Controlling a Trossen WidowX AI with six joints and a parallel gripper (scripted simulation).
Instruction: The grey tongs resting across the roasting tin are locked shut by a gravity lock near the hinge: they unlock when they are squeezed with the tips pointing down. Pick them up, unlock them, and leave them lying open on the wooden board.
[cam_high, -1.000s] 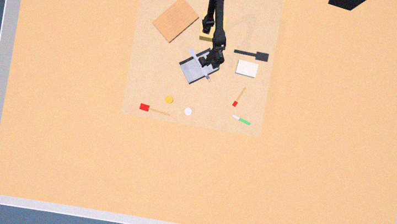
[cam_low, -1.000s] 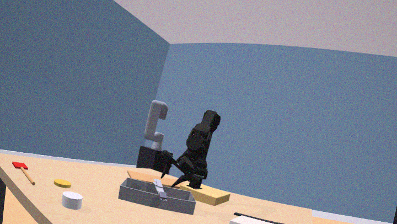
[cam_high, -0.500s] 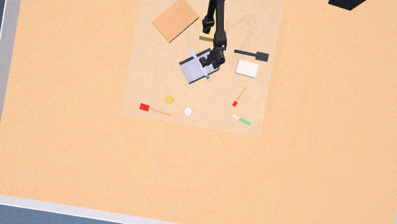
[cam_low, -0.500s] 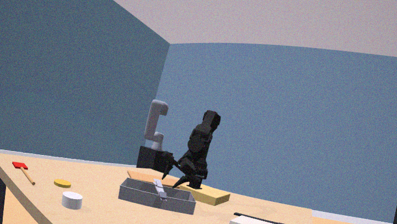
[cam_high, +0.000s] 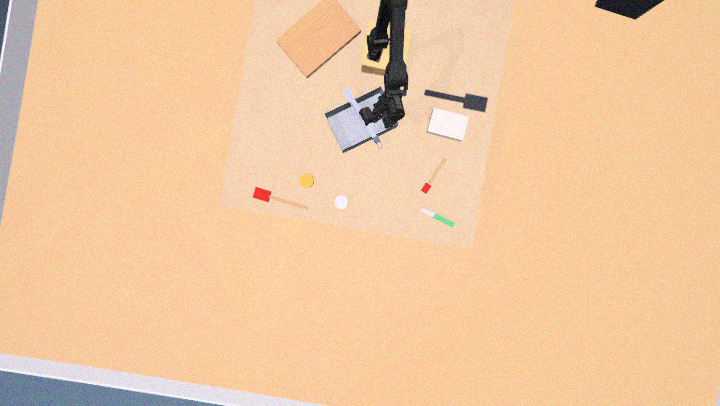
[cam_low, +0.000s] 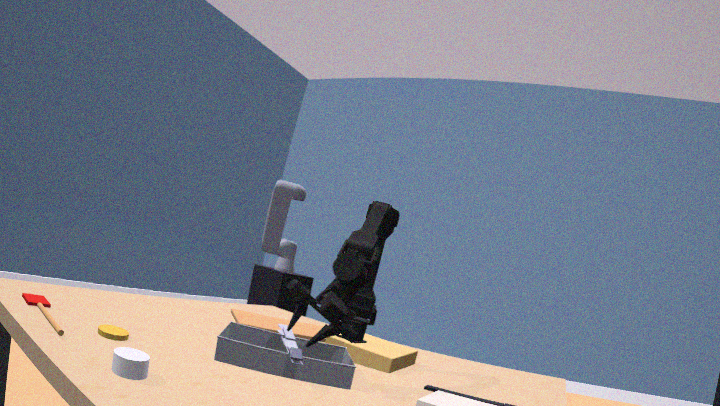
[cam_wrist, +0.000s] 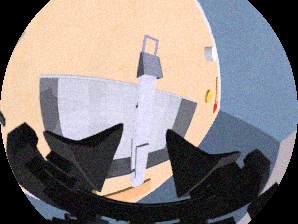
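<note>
Now: the roasting tin 60 mm below my gripper tip, 50 mm to the right of it and 20 mm behind it. Round my gripper tip: red brush 380 mm to the left, 140 mm ahead, 80 mm below; then white block 360 mm to the left, 150 mm behind, 70 mm below; then white cylinder 390 mm ahead, 70 mm below, 20 mm to the right.
</note>
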